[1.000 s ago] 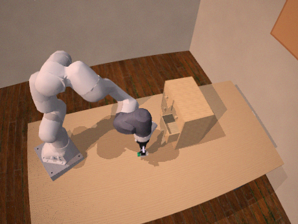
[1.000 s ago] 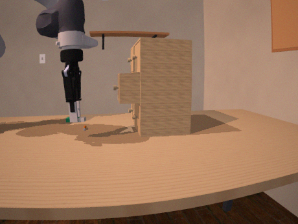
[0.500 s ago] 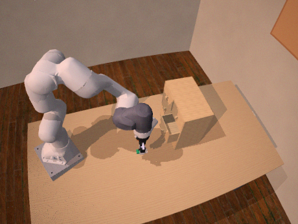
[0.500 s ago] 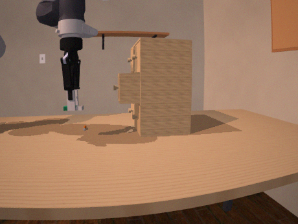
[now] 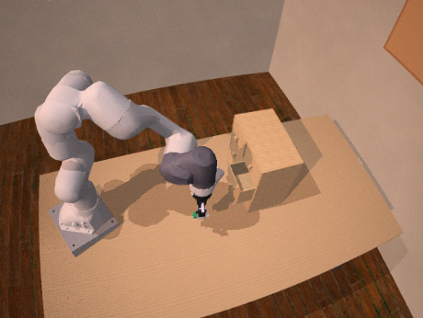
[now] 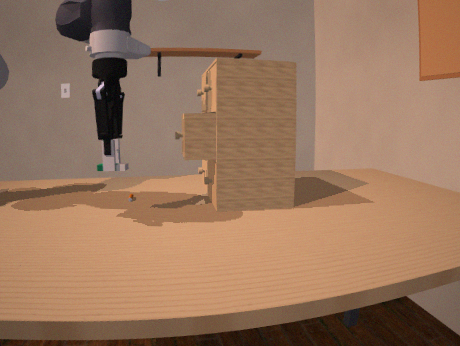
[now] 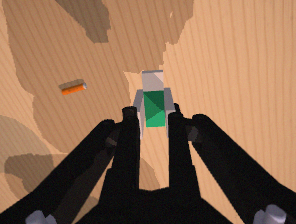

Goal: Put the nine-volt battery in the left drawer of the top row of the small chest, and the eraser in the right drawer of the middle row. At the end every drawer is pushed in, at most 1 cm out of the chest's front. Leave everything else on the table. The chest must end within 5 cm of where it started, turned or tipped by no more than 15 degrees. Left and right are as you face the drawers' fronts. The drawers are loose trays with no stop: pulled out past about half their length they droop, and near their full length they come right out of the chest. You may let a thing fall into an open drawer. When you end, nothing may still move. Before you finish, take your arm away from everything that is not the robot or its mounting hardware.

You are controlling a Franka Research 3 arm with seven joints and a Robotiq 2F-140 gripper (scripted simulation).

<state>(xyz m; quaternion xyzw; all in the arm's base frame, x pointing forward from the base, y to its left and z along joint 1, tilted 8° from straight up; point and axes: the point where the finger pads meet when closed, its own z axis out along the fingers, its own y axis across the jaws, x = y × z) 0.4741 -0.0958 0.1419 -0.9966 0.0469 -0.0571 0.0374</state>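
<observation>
Right now the green-and-white eraser is 3 cm below my hand and 1 cm ahead of it. Round my hand: small orange object: 14 cm to the left, 13 cm below, 1 cm ahead; then red nine-volt battery: 29 cm ahead, 22 cm to the left, 10 cm above.
</observation>
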